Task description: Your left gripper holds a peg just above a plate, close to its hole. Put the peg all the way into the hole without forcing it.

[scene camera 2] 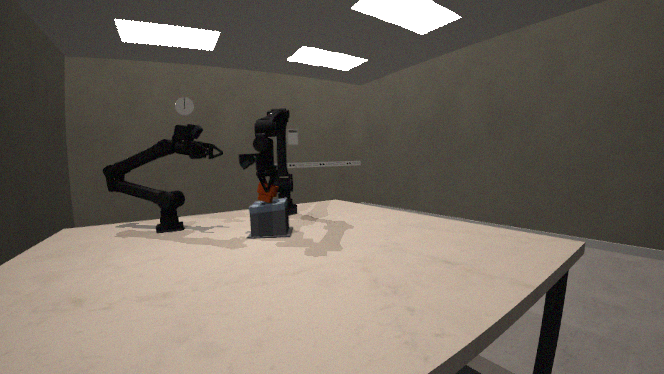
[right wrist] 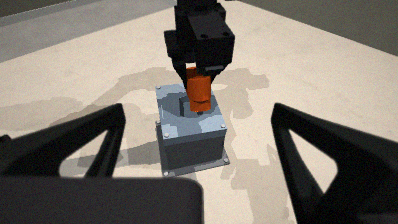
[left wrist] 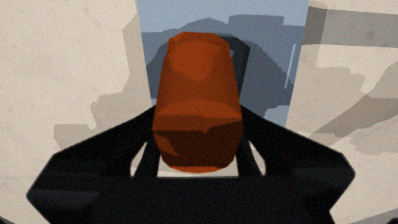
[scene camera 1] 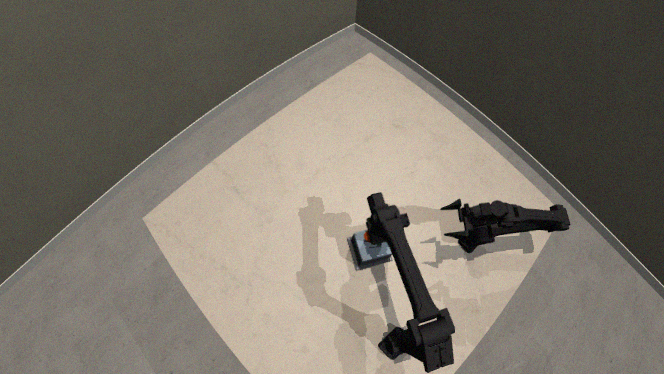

Labels:
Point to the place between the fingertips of my left gripper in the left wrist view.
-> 197, 111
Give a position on an orange peg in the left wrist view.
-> At 197, 125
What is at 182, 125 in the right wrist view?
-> A blue-grey plate.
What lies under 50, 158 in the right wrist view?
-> My right gripper.

